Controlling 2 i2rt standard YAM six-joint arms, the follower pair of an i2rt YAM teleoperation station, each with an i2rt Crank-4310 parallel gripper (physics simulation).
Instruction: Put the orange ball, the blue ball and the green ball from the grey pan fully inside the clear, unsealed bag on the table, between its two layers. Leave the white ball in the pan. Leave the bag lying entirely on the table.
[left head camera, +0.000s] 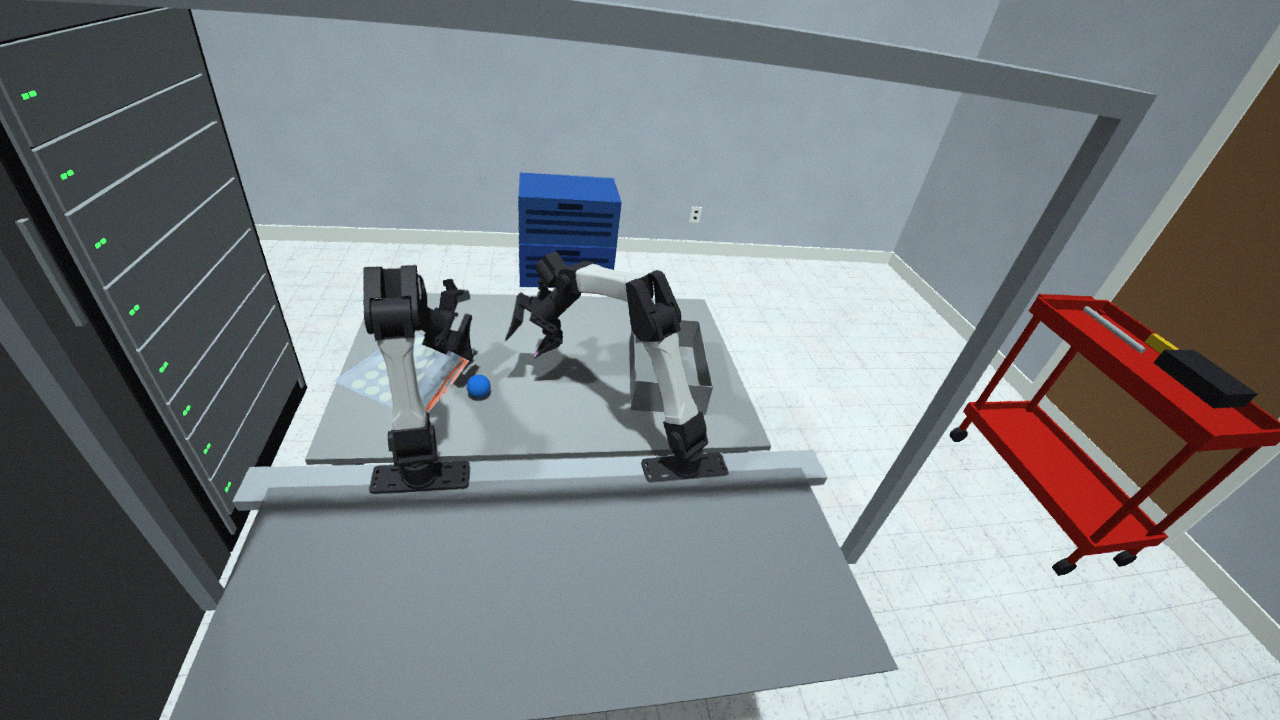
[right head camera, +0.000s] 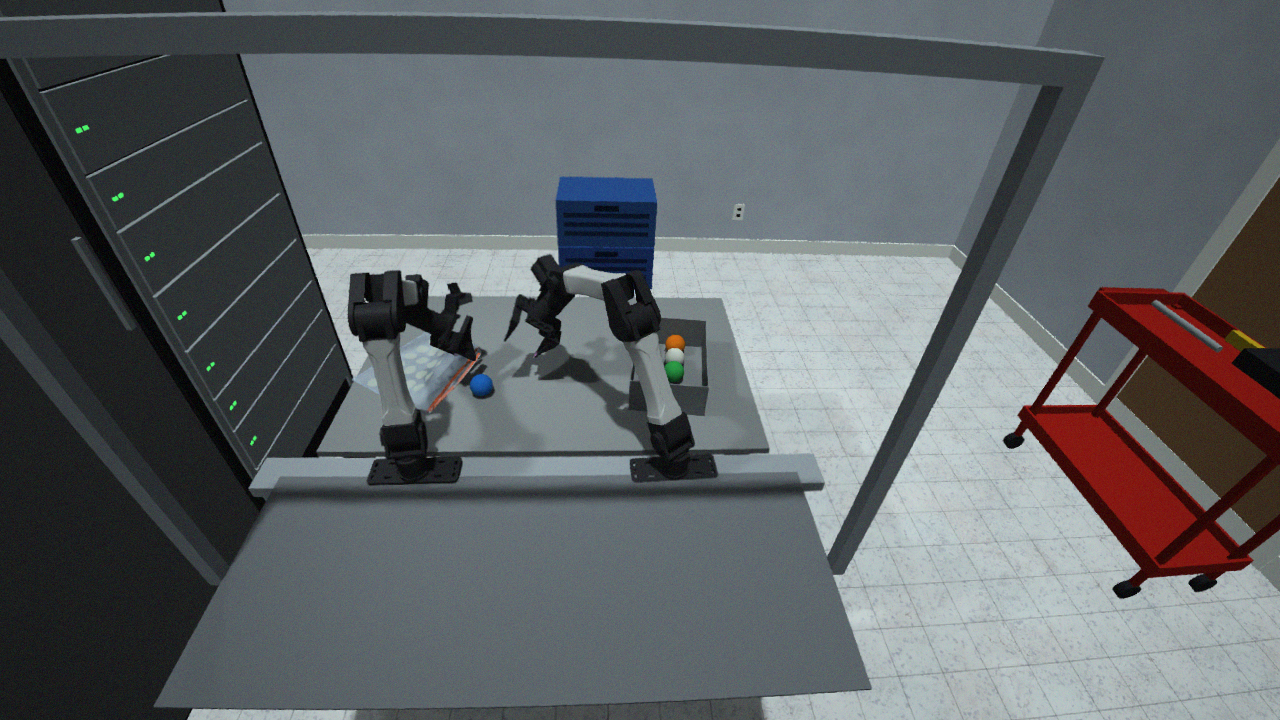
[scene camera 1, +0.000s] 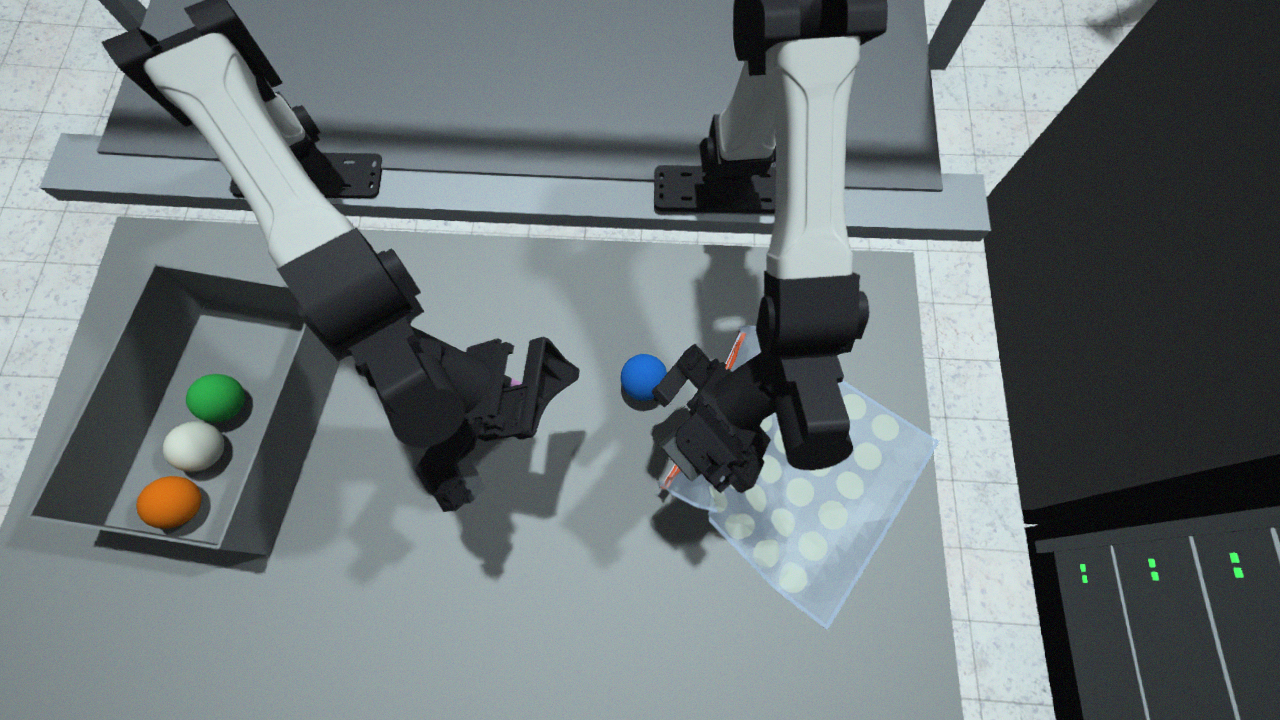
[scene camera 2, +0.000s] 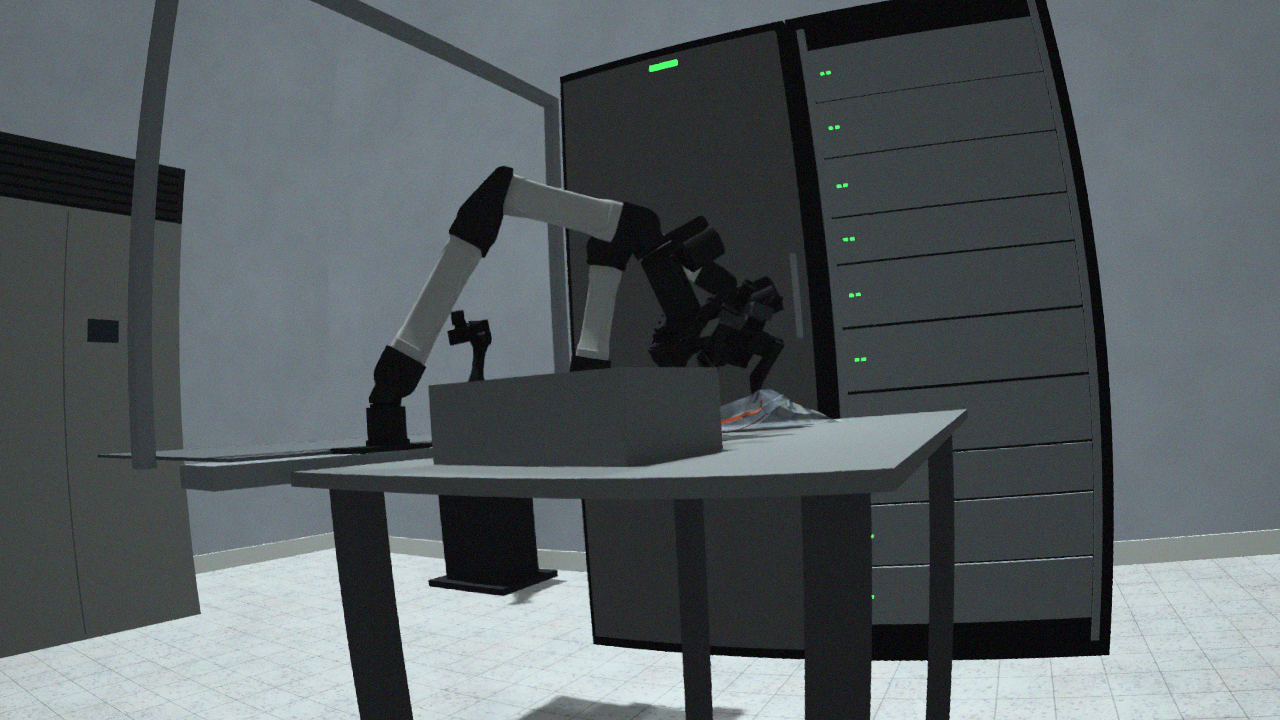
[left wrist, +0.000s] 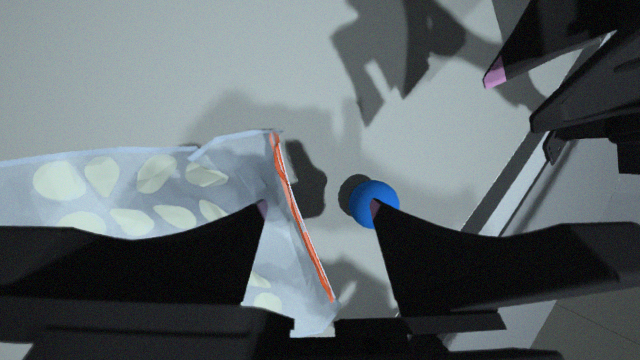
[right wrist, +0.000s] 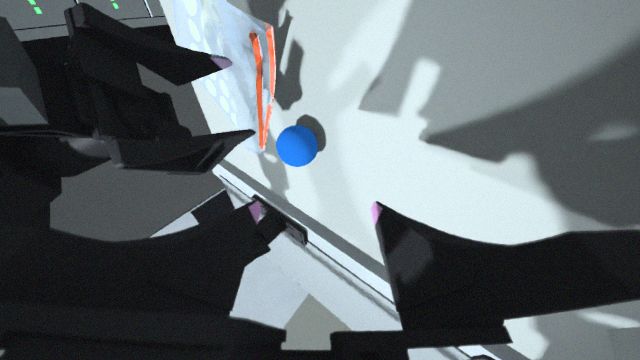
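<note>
The clear bag (left head camera: 365, 379) (scene camera 1: 845, 546) (scene camera 2: 792, 412) (left wrist: 240, 175) lies crumpled on the table, its orange-edged mouth slightly parted and facing the blue ball. The blue ball (left head camera: 478, 386) (right head camera: 481, 385) (scene camera 1: 643, 377) (left wrist: 382, 200) (right wrist: 297, 145) rests on the table outside the bag. The orange ball (right head camera: 674, 342) (scene camera 1: 168, 502), white ball (right head camera: 674, 356) (scene camera 1: 193, 445) and green ball (right head camera: 674, 371) (scene camera 1: 215, 397) sit in the grey pan (right head camera: 677, 399) (scene camera 2: 554, 425). My left gripper (left wrist: 318, 201) (right wrist: 242, 95) is open above the bag's mouth. My right gripper (right wrist: 316, 204) (left wrist: 501, 100) is open and empty above the table, between pan and bag.
The two grippers are close together, with the blue ball between them in scene camera 1. My right forearm passes close by the pan's rim. The mounting rail (left head camera: 554, 469) (scene camera 1: 519, 195) runs along the table's edge. A dark server cabinet (scene camera 1: 1136, 295) stands beside the bag's side of the table.
</note>
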